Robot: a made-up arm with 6 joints. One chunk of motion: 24 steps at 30 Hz.
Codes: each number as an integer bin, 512 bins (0 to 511) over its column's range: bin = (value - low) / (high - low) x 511, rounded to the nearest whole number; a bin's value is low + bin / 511 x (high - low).
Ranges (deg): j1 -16..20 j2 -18..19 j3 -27..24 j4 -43..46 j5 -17..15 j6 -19..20
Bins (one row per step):
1: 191 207 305 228 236 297
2: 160 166 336 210 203 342
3: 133 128 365 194 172 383
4: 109 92 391 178 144 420
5: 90 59 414 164 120 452
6: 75 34 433 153 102 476
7: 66 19 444 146 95 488
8: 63 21 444 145 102 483
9: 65 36 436 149 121 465
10: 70 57 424 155 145 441
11: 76 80 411 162 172 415
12: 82 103 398 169 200 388
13: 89 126 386 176 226 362
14: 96 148 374 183 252 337
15: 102 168 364 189 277 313
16: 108 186 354 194 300 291
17: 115 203 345 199 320 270
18: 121 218 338 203 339 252
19: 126 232 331 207 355 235
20: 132 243 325 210 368 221
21: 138 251 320 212 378 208
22: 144 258 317 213 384 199
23: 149 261 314 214 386 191
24: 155 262 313 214 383 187
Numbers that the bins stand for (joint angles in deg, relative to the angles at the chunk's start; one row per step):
1: -2.54 -3.01 3.44 -3.29 -2.22 3.67
2: -4.73 -5.98 6.53 -6.42 -4.29 7.10
3: -6.63 -8.73 9.43 -9.21 -6.23 10.23
4: -8.32 -11.34 12.02 -12.00 -7.98 13.05
5: -9.66 -13.73 14.32 -14.44 -9.49 15.50
6: -10.72 -15.54 16.22 -16.35 -10.61 17.33
7: -11.35 -16.62 17.31 -17.57 -11.05 18.24
8: -11.56 -16.48 17.31 -17.75 -10.61 17.86
9: -11.42 -15.39 16.51 -17.05 -9.42 16.49
10: -11.07 -13.87 15.32 -16.00 -7.92 14.66
11: -10.65 -12.21 14.02 -14.78 -6.23 12.67
12: -10.22 -10.54 12.72 -13.57 -4.48 10.61
13: -9.73 -8.88 11.52 -12.35 -2.85 8.63
14: -9.24 -7.28 10.33 -11.13 -1.22 6.72
15: -8.81 -5.84 9.33 -10.08 0.35 4.89
16: -8.39 -4.53 8.33 -9.21 1.79 3.21
17: -7.90 -3.30 7.43 -8.34 3.04 1.61
18: -7.48 -2.22 6.73 -7.64 4.23 0.23
19: -7.12 -1.20 6.04 -6.95 5.23 -1.06
20: -6.70 -0.41 5.44 -6.42 6.05 -2.13
21: -6.28 0.17 4.94 -6.08 6.67 -3.13
22: -5.86 0.68 4.64 -5.90 7.05 -3.81
23: -5.50 0.90 4.34 -5.73 7.17 -4.42
24: -5.08 0.97 4.24 -5.73 6.98 -4.73

